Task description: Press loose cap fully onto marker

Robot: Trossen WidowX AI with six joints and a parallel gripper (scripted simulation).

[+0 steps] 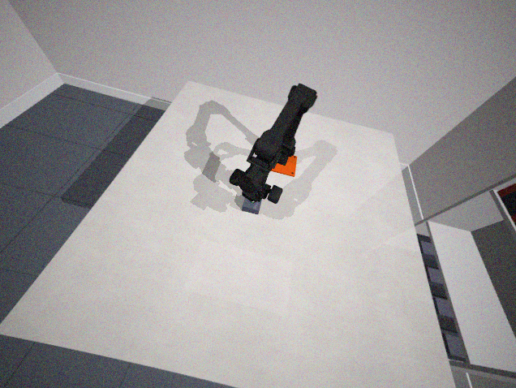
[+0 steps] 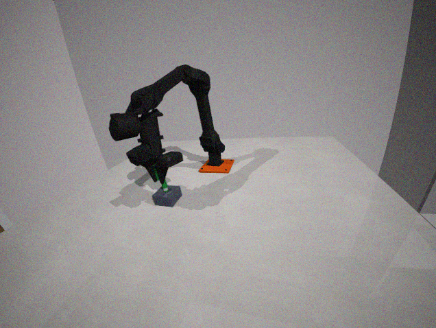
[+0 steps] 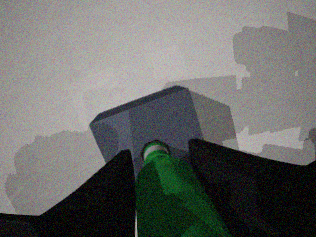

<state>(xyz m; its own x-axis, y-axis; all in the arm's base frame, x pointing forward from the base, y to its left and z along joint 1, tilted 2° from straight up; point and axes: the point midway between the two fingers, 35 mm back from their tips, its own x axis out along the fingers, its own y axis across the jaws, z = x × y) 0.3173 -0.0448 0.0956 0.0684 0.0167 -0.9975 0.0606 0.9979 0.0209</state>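
Now: the green cap 1 cm behind my gripper tip and 3 cm above it.
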